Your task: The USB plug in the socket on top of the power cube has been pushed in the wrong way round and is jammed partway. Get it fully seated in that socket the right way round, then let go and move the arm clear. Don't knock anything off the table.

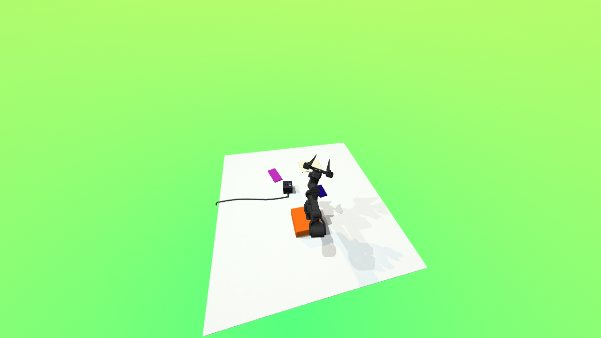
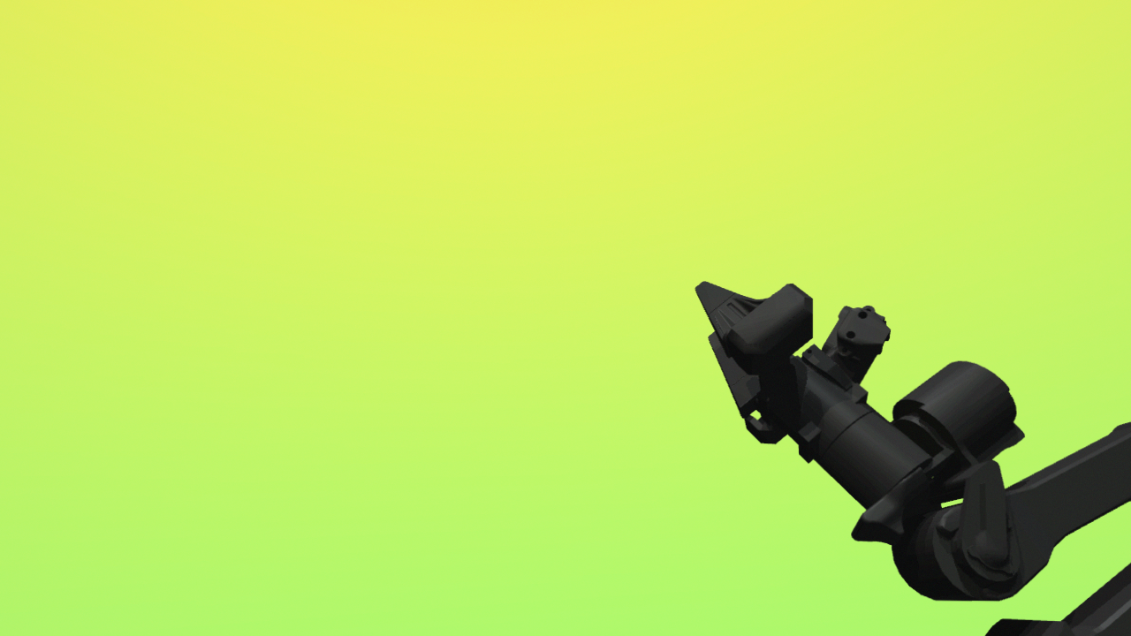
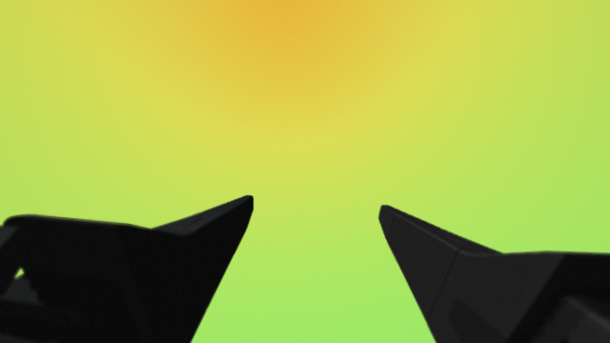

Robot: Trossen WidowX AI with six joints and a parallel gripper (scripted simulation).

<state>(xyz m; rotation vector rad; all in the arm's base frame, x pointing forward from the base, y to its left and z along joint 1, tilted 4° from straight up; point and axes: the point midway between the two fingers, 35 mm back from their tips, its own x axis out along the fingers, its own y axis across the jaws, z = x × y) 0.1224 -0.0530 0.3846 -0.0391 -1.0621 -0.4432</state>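
The dark USB plug is 400 mm below my gripper tip, 190 mm to the left of it and 130 mm ahead of it. The rest, counted from my gripper tip: dark blue patch (490 mm below, 100 mm ahead, 70 mm to the right); cream patch (490 mm below, 410 mm ahead, 20 mm to the right); magenta flat plate (490 mm below, 320 mm to the left, 300 mm ahead).
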